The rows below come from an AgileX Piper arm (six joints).
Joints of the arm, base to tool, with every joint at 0 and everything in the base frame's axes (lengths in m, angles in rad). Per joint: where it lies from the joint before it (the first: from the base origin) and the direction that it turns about. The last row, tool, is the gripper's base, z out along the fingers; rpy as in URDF.
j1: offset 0 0 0.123 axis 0 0 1
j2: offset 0 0 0 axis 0 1 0
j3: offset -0.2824 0 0.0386 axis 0 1 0
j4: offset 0.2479 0 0.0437 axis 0.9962 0 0.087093
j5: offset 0 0 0 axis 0 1 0
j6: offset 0.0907 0 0.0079 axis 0.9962 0 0.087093
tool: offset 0 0 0 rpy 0 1.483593 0
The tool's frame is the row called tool.
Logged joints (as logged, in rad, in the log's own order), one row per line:
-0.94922 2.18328 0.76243 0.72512 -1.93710 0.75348
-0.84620 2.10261 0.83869 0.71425 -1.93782 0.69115
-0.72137 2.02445 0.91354 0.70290 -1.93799 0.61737
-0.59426 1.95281 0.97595 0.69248 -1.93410 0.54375
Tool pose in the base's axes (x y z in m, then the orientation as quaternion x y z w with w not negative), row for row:
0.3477 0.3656 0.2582 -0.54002 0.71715 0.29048 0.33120
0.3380 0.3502 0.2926 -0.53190 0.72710 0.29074 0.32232
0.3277 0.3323 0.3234 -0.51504 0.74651 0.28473 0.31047
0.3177 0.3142 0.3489 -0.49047 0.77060 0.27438 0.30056
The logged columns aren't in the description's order. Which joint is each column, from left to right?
Columns, left to right: j6, j2, j5, j1, j3, j4.
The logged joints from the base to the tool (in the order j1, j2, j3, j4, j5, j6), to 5 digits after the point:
0.72512 2.18328 -1.93710 0.75348 0.76243 -0.94922
0.71425 2.10261 -1.93782 0.69115 0.83869 -0.84620
0.70290 2.02445 -1.93799 0.61737 0.91354 -0.72137
0.69248 1.95281 -1.93410 0.54375 0.97595 -0.59426

